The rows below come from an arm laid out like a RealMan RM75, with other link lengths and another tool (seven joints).
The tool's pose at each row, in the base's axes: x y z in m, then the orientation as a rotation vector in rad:
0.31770, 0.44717, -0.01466, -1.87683, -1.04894, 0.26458
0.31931, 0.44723, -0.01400, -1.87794, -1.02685, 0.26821
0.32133, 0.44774, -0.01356, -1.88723, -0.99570, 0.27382
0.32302, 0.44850, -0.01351, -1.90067, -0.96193, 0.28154
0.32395, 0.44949, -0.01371, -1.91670, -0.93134, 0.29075
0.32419, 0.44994, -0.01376, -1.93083, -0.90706, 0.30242
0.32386, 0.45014, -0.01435, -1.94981, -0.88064, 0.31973
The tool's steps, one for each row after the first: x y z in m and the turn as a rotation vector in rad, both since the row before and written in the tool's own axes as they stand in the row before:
0.00118, 0.00035, -0.00123, 0.00771, 0.00903, 0.01490
0.00174, 0.00063, -0.00105, 0.00422, 0.01105, 0.02447
0.00166, 0.00068, -0.00048, 0.00180, 0.01021, 0.02862
0.00129, 0.00040, 0.00023, -0.00147, 0.00703, 0.02838
0.00047, 0.00004, 0.00019, -0.00160, 0.00231, 0.02482
-0.00018, 0.00029, 0.00062, -0.00417, -0.00124, 0.03019

